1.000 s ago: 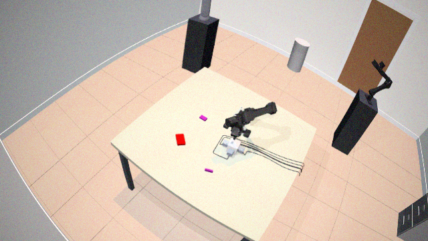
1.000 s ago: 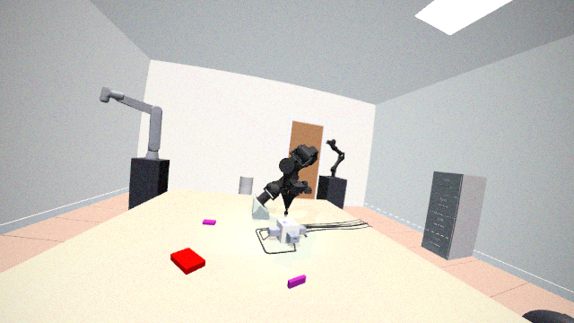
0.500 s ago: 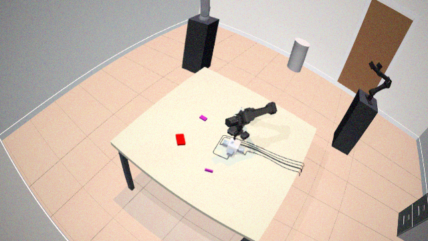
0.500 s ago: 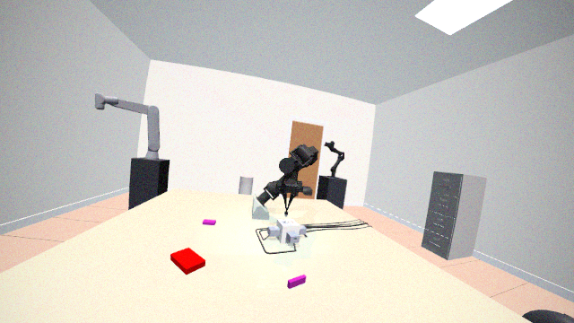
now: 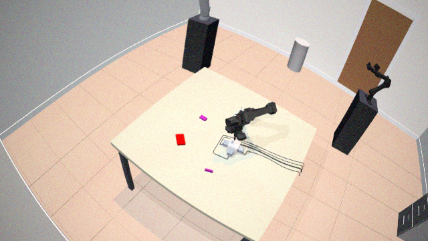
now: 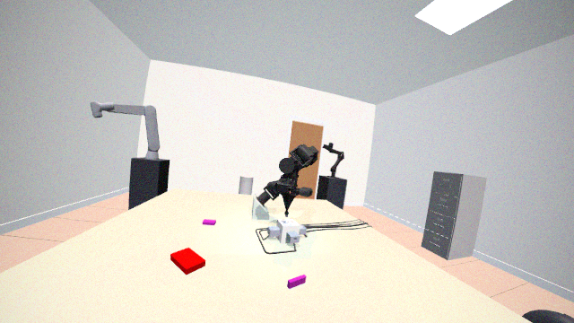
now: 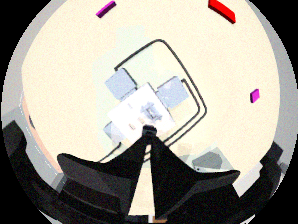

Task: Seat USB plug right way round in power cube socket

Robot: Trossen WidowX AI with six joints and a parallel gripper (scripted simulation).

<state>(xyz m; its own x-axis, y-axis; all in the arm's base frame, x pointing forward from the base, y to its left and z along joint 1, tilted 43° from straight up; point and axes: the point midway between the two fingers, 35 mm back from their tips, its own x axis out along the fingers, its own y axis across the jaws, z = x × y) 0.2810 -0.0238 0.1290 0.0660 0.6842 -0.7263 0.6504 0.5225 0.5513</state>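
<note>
Now: gripper tip 20 mm above the USB plug. Also, from my gripper tip: red block: 150 mm ahead, 340 mm to the right, 130 mm below; then magenta block: 140 mm behind, 320 mm to the right, 130 mm below.
</note>
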